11 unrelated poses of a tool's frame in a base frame.
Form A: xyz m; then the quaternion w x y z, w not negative.
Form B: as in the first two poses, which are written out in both.
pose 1, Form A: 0.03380 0.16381 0.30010 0.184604 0.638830 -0.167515 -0.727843
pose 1, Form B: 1.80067 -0.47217 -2.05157 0.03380 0.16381 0.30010
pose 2, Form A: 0.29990 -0.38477 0.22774 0.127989 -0.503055 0.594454 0.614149
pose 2, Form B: -1.46330 1.72917 1.78646 0.29990 -0.38477 0.22774
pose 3, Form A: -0.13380 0.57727 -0.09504 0.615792 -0.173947 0.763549 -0.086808
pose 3, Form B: -0.40066 1.75870 -0.19995 -0.13380 0.57727 -0.09504
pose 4, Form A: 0.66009 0.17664 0.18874 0.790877 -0.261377 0.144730 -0.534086
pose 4, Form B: -0.56254 0.31149 -1.14948 0.66009 0.17664 0.18874
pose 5, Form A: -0.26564 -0.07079 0.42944 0.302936 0.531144 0.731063 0.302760
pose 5, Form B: 1.40785 1.93775 0.80249 -0.26564 -0.07079 0.42944
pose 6, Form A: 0.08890 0.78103 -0.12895 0.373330 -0.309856 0.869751 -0.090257
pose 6, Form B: -0.79373 2.22796 -0.23120 0.08890 0.78103 -0.12895
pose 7, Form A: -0.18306 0.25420 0.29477 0.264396 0.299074 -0.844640 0.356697
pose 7, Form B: 0.80828 -2.28273 0.96401 -0.18306 0.25420 0.29477
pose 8, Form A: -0.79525 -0.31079 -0.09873 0.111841 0.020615 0.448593 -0.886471
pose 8, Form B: 0.06052 1.31701 -2.60256 -0.79525 -0.31079 -0.09873
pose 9, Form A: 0.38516 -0.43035 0.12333 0.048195 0.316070 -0.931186 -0.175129
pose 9, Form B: 0.96360 -2.83891 -0.53392 0.38516 -0.43035 0.12333
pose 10, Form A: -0.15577 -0.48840 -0.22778 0.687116 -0.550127 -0.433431 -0.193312
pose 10, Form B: -1.23160 -0.97035 -0.43278 -0.15577 -0.48840 -0.22778
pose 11, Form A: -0.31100 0.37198 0.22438 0.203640 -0.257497 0.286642 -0.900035
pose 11, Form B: -0.71839 0.79970 -2.51101 -0.31100 0.37198 0.22438
